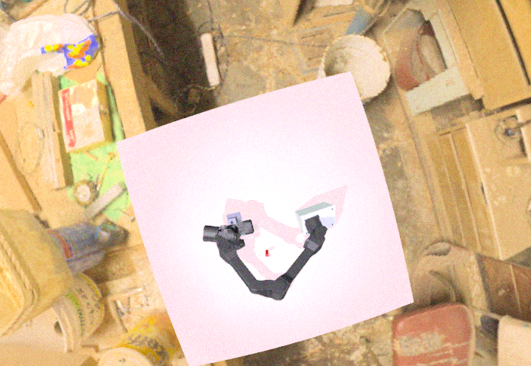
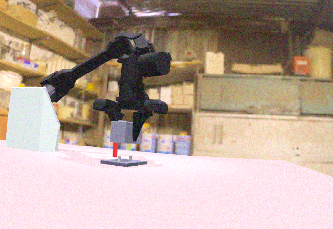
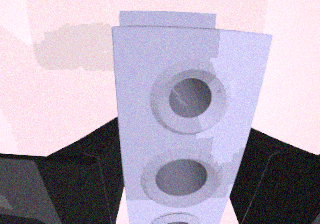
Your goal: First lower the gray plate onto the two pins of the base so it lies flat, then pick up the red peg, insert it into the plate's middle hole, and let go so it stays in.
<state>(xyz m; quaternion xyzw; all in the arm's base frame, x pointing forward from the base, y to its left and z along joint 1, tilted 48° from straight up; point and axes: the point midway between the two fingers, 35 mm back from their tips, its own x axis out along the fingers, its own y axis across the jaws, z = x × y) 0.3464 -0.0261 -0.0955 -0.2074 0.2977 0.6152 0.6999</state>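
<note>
The flat base is 50 mm below my gripper tip. From my gripper tip the other things lie so: red peg 90 mm behind, 180 mm to the left, 20 mm below; then gray plate 30 mm above.
</note>
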